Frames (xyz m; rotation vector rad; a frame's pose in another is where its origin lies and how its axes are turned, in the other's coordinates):
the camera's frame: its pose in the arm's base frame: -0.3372 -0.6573 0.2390 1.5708 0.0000 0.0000
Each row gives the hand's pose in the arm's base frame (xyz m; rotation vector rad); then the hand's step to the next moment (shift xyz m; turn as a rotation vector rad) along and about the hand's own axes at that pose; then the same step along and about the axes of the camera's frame.
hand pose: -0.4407 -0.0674 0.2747 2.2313 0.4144 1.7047
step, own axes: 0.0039 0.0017 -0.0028 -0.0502 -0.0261 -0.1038
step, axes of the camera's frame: -0.0016 0.0048 -0.0002 -0.1142 -0.0288 -0.0101
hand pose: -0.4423 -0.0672 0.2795 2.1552 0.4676 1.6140
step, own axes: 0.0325 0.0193 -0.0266 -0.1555 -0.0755 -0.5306
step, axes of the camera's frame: -0.0162 0.0432 -0.0026 -0.5546 -0.0346 -0.0518
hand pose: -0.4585 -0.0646 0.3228 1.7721 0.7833 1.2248
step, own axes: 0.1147 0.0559 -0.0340 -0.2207 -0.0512 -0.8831
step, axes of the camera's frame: 0.0081 0.1050 -0.0797 -0.9075 0.0246 -0.0834
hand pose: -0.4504 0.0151 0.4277 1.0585 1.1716 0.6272
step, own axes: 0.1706 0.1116 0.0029 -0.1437 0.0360 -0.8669
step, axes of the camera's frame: 0.0688 0.0286 -0.1898 -0.8581 0.0711 -0.1792
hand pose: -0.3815 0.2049 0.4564 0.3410 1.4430 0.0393
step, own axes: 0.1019 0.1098 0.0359 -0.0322 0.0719 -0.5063
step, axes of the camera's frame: 0.0683 -0.0673 -0.1205 -0.4851 0.0046 -0.1650
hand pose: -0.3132 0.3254 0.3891 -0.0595 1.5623 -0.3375
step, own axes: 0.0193 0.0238 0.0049 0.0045 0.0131 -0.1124
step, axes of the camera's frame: 0.0084 -0.0245 -0.0170 -0.1085 -0.0096 -0.0310
